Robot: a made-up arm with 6 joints.
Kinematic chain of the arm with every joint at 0, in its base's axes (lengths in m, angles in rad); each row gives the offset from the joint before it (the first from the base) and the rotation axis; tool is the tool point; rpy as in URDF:
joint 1: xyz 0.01 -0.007 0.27 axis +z
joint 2: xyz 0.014 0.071 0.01 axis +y
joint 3: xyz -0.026 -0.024 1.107 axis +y
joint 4: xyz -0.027 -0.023 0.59 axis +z
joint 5: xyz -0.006 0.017 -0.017 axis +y
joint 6: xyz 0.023 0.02 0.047 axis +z
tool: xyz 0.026 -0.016 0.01 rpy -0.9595 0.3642 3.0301
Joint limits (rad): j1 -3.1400..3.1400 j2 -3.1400..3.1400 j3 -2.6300..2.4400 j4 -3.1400..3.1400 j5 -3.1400..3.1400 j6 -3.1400..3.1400
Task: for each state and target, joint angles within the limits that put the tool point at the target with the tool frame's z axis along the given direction. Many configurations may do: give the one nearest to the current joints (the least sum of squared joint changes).
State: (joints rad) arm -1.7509 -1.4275 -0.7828 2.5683 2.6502 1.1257
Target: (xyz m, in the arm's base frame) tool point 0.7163 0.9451 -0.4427 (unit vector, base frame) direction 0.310 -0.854 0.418
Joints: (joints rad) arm -2.2261 -1.7597 -1.0495 3.1400 2.0246 0.7906
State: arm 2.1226 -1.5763 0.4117 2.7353 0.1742 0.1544
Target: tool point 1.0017 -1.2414 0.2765 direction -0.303 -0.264 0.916
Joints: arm 2.2710 -1.8488 0.9391 2.4970 0.0874 -0.1127
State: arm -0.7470 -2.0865 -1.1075 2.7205 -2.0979 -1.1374
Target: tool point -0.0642 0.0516 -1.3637 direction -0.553 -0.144 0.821
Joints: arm -0.8217 -2.9413 -0.3978 2.7066 -1.8565 -1.7245
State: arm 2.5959 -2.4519 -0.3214 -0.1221 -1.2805 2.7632
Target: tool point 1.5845 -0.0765 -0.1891 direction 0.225 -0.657 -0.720
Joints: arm 3.1400 -1.6648 -0.3475 0.1950 -1.3051 3.0248
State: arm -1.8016 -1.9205 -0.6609 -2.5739 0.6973 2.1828
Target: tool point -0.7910 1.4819 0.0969 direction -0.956 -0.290 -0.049
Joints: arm -1.0969 -1.5618 -0.3028 -2.1264 0.4618 2.5943
